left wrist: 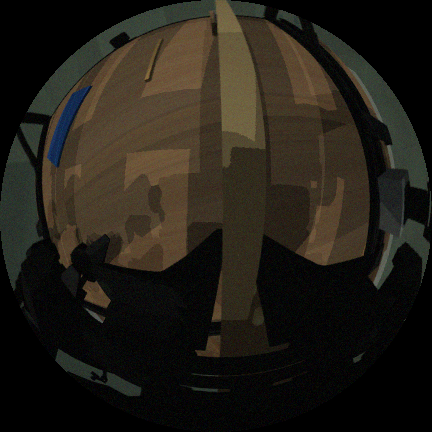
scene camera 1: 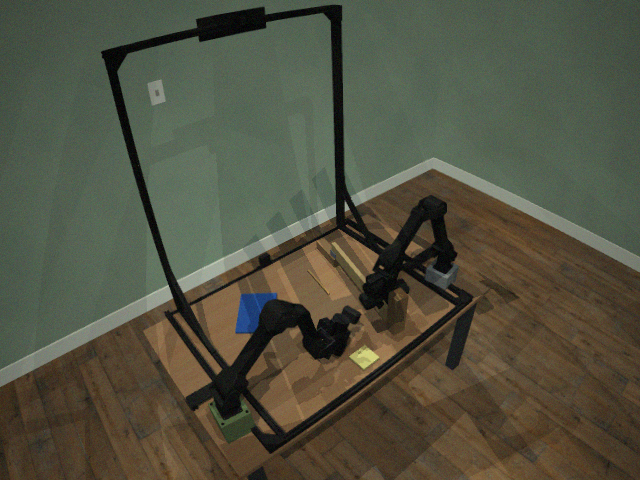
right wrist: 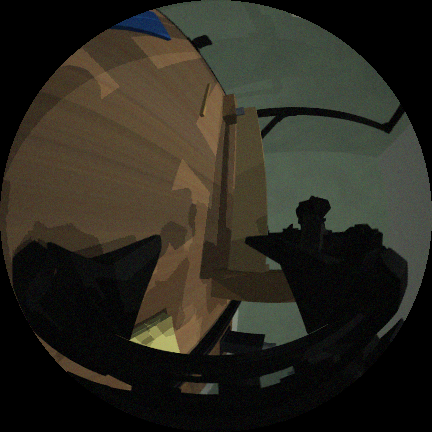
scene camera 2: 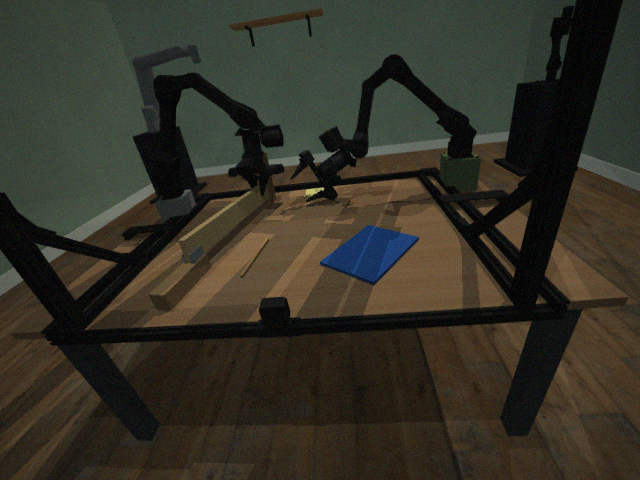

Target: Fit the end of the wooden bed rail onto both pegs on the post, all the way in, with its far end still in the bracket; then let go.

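Seen in the pictures: left gripper, fingertip midpoint: point(left wrist: 235, 234) point(scene camera 1: 381, 307) point(right wrist: 246, 240) point(scene camera 2: 259, 195); right gripper, fingertip midpoint: point(left wrist: 94, 248) point(scene camera 1: 351, 322) point(right wrist: 219, 243) point(scene camera 2: 298, 190); left arm's base, link origin: point(scene camera 1: 442, 267) point(scene camera 2: 173, 195); right arm's base, link origin: point(scene camera 1: 228, 408) point(scene camera 2: 460, 155).
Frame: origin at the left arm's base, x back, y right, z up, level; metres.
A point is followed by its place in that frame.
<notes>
The wooden bed rail point(scene camera 1: 348, 266) {z 0.002, x -0.242, y 0.303 m} point(scene camera 2: 222, 222) {z -0.008, x -0.241, y 0.306 m} point(left wrist: 240, 100) {z 0.010, x -0.295, y 0.147 m} point(right wrist: 249, 195) {z -0.019, x -0.301, y 0.155 m} stands on edge above a long low board point(scene camera 2: 166, 298) {z -0.050, x -0.158, y 0.557 m}. Its far end is at the small grey bracket point(scene camera 1: 333, 254) point(scene camera 2: 193, 254) {z -0.021, x -0.192, y 0.439 m} point(right wrist: 240, 111) {z -0.026, x -0.199, y 0.419 m}. Its near end meets, or nearly meets, the brown post point(scene camera 1: 397, 311) {z 0.044, x -0.360, y -0.015 m} point(right wrist: 250, 286) {z -0.013, x -0.358, y 0.012 m}; no pegs show, and any small gap there cannot be made out. My left gripper point(scene camera 2: 262, 187) {z -0.027, x -0.322, y 0.079 m} point(left wrist: 235, 234) {z -0.027, x -0.322, y 0.079 m} is shut on the rail close to the post. My right gripper point(scene camera 2: 302, 187) {z -0.020, x -0.458, y 0.112 m} point(right wrist: 219, 243) {z -0.020, x -0.458, y 0.112 m} is open and empty, beside the rail and post.
A yellow note pad point(scene camera 1: 364, 357) {z -0.072, x -0.521, y 0.002 m} point(right wrist: 162, 337) {z -0.072, x -0.497, y 0.017 m} lies near the right gripper. A thin stick point(scene camera 1: 318, 282) {z -0.077, x -0.329, y 0.393 m} point(scene camera 2: 254, 257) {z -0.075, x -0.324, y 0.407 m} point(left wrist: 153, 60) {z -0.077, x -0.332, y 0.368 m} lies beside the rail. A blue mat point(scene camera 1: 248, 312) {z -0.073, x -0.638, y 0.483 m} point(scene camera 2: 369, 254) {z -0.074, x -0.605, y 0.484 m} lies farther off. A black frame point(scene camera 1: 338, 113) {z 0.511, x 0.024, y 0.569 m} point(scene camera 2: 555, 155) {z 0.180, x -0.807, y 0.711 m} borders the table.
</notes>
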